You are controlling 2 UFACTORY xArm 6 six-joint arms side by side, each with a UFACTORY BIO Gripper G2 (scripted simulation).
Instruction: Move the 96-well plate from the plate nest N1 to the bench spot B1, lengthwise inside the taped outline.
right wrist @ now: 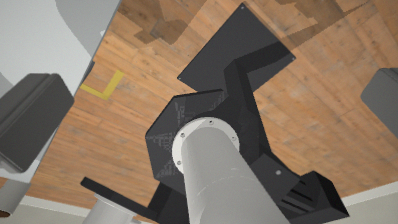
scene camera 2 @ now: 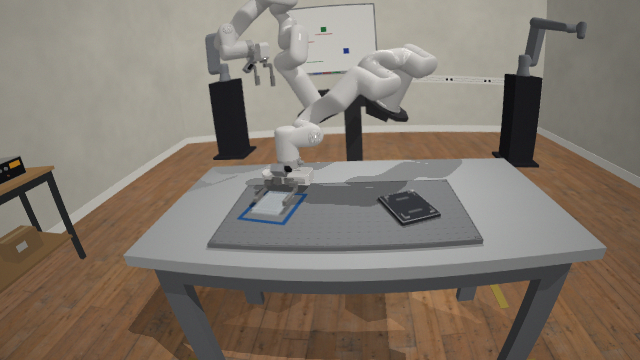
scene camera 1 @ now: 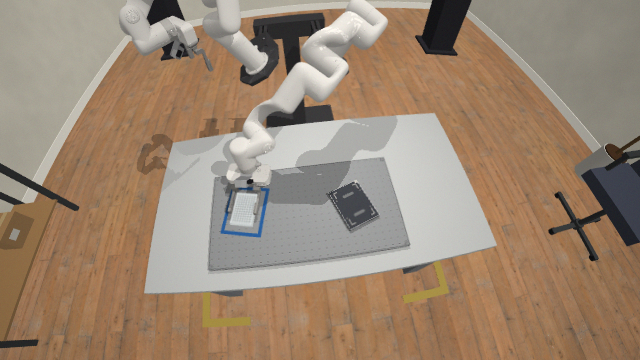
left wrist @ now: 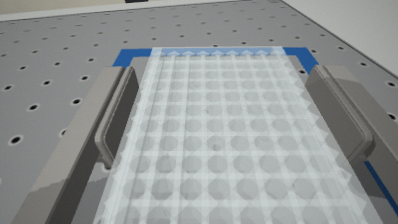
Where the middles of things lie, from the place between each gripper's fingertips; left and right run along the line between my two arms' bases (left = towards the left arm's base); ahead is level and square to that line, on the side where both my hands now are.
Scene:
I see the white 96-well plate (left wrist: 211, 127) 10 mm below my left hand. The rest, counted from my left hand: black plate nest (scene camera 1: 348, 206): 400 mm to the left, 20 mm below.
Now: the white 96-well plate 48 cm ahead of my right hand, 16 cm to the left of it and 33 cm below it. Also, from my right hand: black plate nest: 48 cm ahead, 56 cm to the left, 33 cm below.

